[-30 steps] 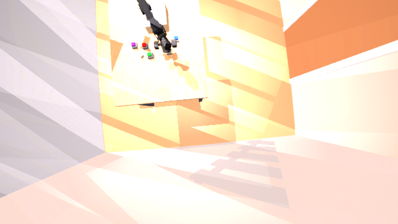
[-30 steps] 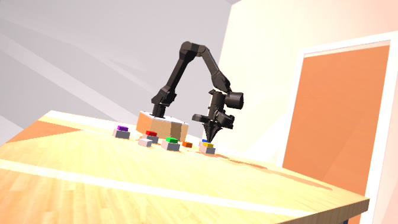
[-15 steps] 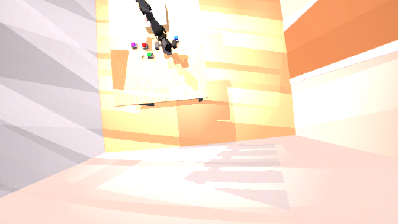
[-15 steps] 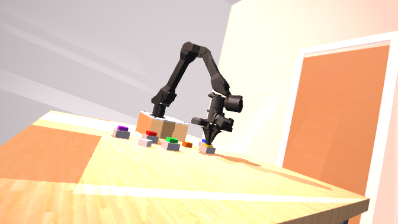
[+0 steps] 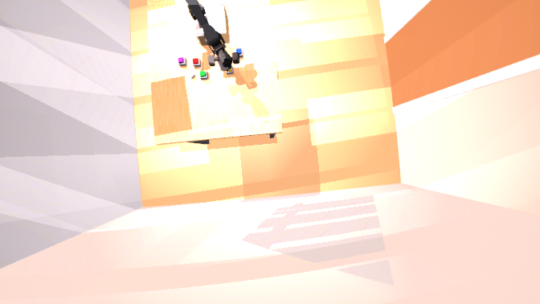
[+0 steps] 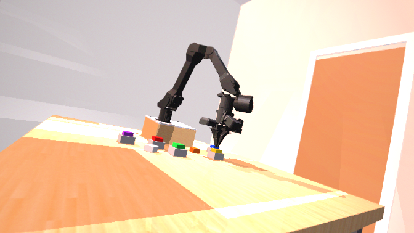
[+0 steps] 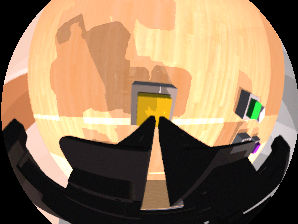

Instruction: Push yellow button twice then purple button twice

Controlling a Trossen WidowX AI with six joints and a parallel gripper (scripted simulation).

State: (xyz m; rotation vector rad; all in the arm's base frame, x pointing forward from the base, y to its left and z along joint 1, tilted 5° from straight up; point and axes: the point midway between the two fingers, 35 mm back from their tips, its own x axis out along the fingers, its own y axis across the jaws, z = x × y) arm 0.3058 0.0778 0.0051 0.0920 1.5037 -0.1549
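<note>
Now: the yellow button 2 cm below my gripper tip. Also, from my gripper tip: green button: 1 cm behind, 18 cm to the right, 2 cm below; then orange block: 8 cm behind, 4 cm to the right, 4 cm below; then blue button: 10 cm behind, 10 cm to the left, 2 cm below.
</note>
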